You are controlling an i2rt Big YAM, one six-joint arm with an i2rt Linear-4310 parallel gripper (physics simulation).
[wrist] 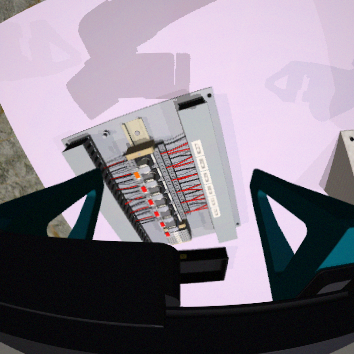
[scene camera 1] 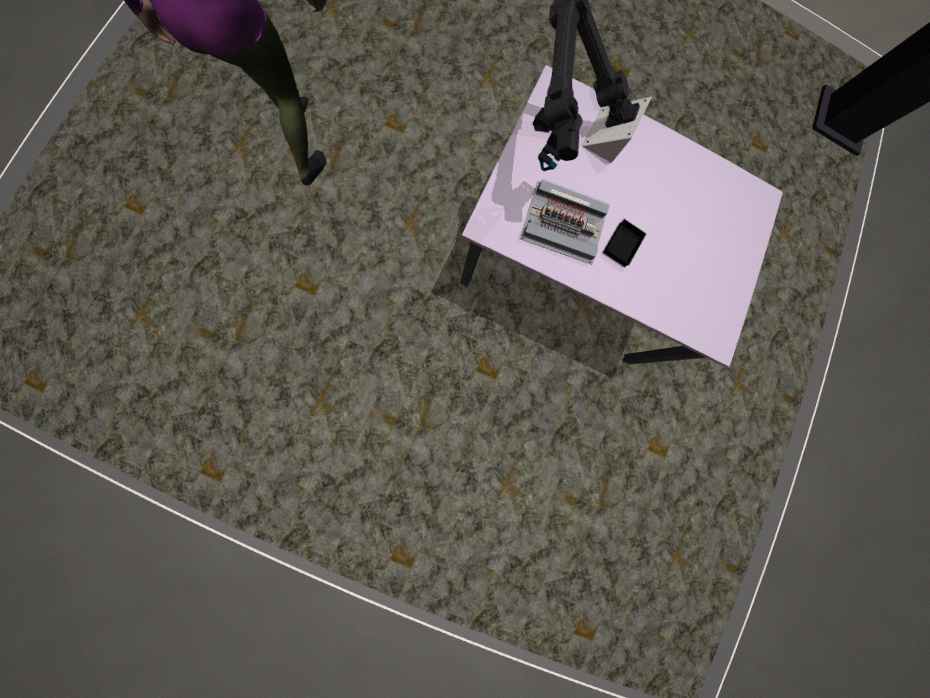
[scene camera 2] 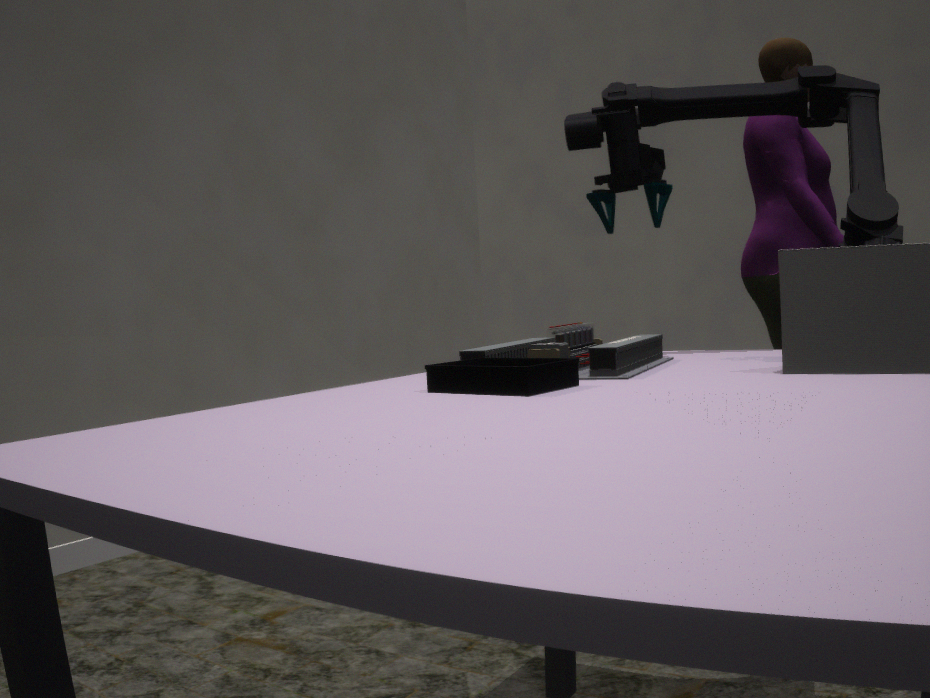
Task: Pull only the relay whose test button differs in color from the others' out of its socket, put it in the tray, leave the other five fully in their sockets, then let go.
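Places are measured from the arm's base along level axes (x ahead, y right, z down), in metres.
Pixels of known places: gripper, between the fingertips: (wrist: 176, 176) (scene camera 1: 550, 160) (scene camera 2: 633, 230); arm's base, origin of its link: (scene camera 1: 622, 116) (scene camera 2: 880, 294).
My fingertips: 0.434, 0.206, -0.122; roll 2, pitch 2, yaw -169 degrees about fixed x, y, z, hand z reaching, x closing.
For each thing: its top centre in the pictures, then the offset to it from my fingertips, as dx, dy, dz. Level surfaces: height alone.
- relay with an orange test button, centre of its top: (wrist: 141, 173) (scene camera 2: 584, 322) +0.065, -0.085, +0.153
- tan end clamp, centre of its top: (wrist: 138, 153) +0.067, -0.067, +0.182
- neighbouring red button, centre of its top: (wrist: 143, 188) +0.070, -0.114, +0.153
- black tray, centre of its top: (scene camera 2: 501, 361) (wrist: 195, 272) (scene camera 1: 626, 241) +0.030, -0.431, +0.187
- table, height of its surface: dz +0.222
A relay with an orange test button (wrist: 137, 175) sits at one end of the relay row, beside the tan end clamp (wrist: 141, 150). The other five relays show red buttons, such as the neighbouring red button (wrist: 144, 189). All six appear seated in the row on the grey panel (scene camera 1: 559, 244) (scene camera 2: 629, 362) (wrist: 220, 175). The black tray (scene camera 1: 615, 259) (scene camera 2: 480, 380) (wrist: 224, 268) stands beside the panel; no relay shows in it in the top scene view. My gripper (scene camera 1: 547, 161) (scene camera 2: 634, 228) (wrist: 176, 176) is open and empty, high above the table, on the arm-base side of the panel.
Grey wire ducts rise along both sides of the relay row, with red and black wires between. A pale upright plate (scene camera 1: 627, 127) (scene camera 2: 856, 308) (wrist: 343, 167) stands by the arm base. A person (scene camera 1: 210, 22) (scene camera 2: 781, 172) stands beyond the table (scene camera 1: 691, 217) (scene camera 2: 450, 480).
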